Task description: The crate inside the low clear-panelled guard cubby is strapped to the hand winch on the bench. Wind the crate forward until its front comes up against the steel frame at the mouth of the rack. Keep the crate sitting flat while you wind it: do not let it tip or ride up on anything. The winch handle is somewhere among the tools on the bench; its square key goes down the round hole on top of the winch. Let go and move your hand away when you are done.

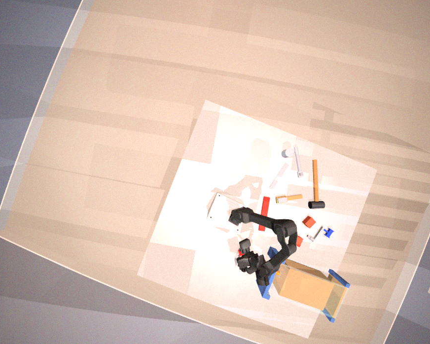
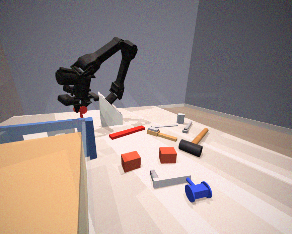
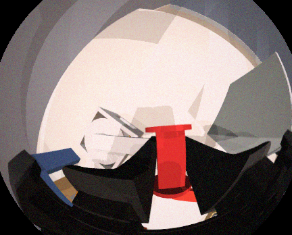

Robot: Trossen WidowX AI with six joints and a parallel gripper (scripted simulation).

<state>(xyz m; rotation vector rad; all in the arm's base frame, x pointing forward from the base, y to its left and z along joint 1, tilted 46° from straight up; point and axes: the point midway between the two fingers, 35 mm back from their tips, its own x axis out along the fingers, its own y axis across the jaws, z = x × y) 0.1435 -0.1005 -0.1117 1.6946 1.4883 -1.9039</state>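
The winch handle is 40 mm ahead of my gripper tip, 30 mm below it and 20 mm to the right of it. The rest, counted from my gripper tip: red knob: 10 mm to the left, 10 mm ahead; winch: 100 mm below, 80 mm to the right, 60 mm ahead; blue steel frame: 230 mm ahead, 50 mm to the right, 30 mm below.
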